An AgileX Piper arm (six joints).
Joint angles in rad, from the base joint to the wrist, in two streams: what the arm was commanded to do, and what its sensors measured. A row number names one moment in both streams.
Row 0, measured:
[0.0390 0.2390 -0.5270 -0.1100 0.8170 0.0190]
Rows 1 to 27, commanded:
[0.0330 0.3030 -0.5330 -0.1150 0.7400 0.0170]
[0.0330 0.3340 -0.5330 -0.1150 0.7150 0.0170]
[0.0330 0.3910 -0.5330 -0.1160 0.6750 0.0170]
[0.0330 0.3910 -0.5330 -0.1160 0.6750 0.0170]
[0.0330 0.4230 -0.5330 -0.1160 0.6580 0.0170]
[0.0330 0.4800 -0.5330 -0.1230 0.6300 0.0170]
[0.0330 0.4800 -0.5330 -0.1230 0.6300 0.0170]
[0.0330 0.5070 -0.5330 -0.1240 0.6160 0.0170]
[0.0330 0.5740 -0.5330 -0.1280 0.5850 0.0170]
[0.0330 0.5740 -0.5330 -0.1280 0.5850 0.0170]
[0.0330 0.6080 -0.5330 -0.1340 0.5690 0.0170]
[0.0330 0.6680 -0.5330 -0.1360 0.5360 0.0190]
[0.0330 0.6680 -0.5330 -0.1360 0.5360 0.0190]
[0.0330 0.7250 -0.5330 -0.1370 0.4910 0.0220]
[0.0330 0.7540 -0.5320 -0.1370 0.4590 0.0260]
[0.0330 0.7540 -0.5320 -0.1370 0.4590 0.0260]
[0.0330 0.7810 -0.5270 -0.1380 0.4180 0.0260]
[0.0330 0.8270 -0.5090 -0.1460 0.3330 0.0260]
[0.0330 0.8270 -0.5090 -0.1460 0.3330 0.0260]
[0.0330 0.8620 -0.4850 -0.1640 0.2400 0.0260]
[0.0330 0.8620 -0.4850 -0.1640 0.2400 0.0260]
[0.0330 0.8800 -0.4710 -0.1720 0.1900 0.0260]
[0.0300 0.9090 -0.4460 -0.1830 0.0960 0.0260]
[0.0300 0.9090 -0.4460 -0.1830 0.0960 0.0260]
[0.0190 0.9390 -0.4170 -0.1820 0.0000 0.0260]
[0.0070 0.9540 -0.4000 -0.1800 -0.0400 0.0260]
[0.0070 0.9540 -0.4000 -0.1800 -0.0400 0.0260]
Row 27, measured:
[0.0300 0.9230 -0.4360 -0.1690 0.0970 0.0230]
